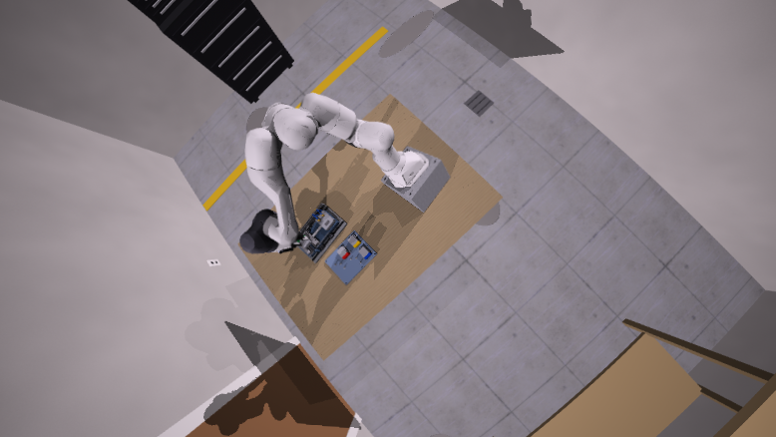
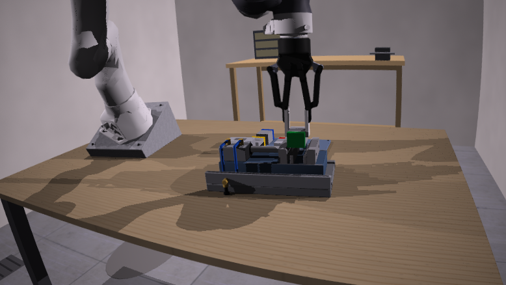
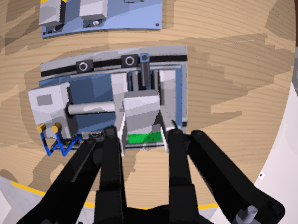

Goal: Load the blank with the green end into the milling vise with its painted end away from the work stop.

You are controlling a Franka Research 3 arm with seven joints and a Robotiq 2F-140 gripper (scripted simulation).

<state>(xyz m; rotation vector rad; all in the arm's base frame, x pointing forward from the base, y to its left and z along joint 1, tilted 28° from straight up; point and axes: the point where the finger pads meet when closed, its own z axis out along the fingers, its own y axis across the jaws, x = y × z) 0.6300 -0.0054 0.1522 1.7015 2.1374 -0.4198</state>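
The green-ended blank lies 40 mm below my hand. The rest, counted from my hand: work stop rod (50 mm to the left, 60 mm below); then fixed jaw (40 mm ahead, 10 mm to the left, 70 mm below); then milling vise (60 mm behind, 10 mm to the right, 110 mm below).
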